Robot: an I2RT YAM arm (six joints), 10 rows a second.
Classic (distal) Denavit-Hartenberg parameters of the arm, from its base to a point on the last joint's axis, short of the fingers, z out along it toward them. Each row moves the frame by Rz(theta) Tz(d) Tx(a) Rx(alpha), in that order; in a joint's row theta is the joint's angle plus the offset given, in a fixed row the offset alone. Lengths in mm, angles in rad.
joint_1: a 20; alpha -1.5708; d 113.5; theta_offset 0
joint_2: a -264; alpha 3.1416; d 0; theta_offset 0
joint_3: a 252.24; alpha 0; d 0; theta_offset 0.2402
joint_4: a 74; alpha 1.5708; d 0; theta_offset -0.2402
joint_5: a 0; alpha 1.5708; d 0; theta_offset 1.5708
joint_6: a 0; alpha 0; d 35.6; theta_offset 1.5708
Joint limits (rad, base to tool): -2.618..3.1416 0..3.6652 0..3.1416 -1.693..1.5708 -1.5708..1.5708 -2.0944..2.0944
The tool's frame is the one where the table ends.
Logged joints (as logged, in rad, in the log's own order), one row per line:
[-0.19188, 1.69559, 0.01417, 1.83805, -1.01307, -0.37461]
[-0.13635, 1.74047, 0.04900, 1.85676, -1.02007, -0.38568]
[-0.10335, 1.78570, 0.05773, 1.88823, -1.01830, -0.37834]
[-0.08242, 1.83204, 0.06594, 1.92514, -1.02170, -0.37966]
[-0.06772, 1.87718, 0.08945, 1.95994, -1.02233, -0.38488]
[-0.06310, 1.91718, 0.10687, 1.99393, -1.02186, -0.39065]
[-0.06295, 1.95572, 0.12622, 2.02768, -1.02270, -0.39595]
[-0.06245, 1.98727, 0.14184, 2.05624, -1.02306, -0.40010]
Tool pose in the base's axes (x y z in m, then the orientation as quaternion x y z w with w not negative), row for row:
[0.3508, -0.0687, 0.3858, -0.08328, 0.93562, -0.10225, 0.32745]
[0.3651, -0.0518, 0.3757, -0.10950, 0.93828, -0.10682, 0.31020]
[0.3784, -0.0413, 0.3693, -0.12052, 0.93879, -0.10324, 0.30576]
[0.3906, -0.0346, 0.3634, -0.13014, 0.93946, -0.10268, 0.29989]
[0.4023, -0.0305, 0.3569, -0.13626, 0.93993, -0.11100, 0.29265]
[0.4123, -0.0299, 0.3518, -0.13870, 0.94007, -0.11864, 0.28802]
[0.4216, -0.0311, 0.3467, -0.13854, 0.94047, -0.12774, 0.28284]
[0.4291, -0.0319, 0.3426, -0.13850, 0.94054, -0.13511, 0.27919]
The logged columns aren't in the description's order. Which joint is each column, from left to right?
Columns, left to right: joint_1, joint_2, joint_5, joint_3, joint_4, joint_6.
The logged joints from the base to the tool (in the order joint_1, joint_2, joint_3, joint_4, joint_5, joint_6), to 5 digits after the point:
[-0.19188, 1.69559, 1.83805, -1.01307, 0.01417, -0.37461]
[-0.13635, 1.74047, 1.85676, -1.02007, 0.04900, -0.38568]
[-0.10335, 1.78570, 1.88823, -1.01830, 0.05773, -0.37834]
[-0.08242, 1.83204, 1.92514, -1.02170, 0.06594, -0.37966]
[-0.06772, 1.87718, 1.95994, -1.02233, 0.08945, -0.38488]
[-0.06310, 1.91718, 1.99393, -1.02186, 0.10687, -0.39065]
[-0.06295, 1.95572, 2.02768, -1.02270, 0.12622, -0.39595]
[-0.06245, 1.98727, 2.05624, -1.02306, 0.14184, -0.40010]

